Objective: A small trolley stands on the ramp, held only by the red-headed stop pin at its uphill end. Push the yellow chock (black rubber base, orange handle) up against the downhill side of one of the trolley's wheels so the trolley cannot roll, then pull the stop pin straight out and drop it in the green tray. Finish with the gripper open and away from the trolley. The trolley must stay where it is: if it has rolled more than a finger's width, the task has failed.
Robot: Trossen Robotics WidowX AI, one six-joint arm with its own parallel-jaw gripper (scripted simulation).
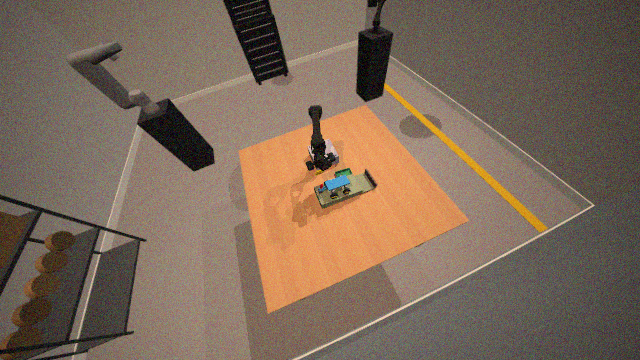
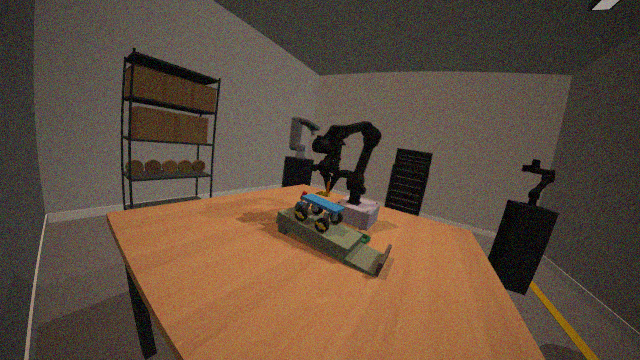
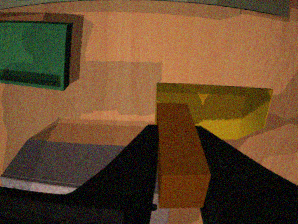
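There's a grey-green ramp (image 2: 339,240) that's 65 cm from the lens, and there's also a trolley (image 2: 318,204), which is 67 cm from the lens.
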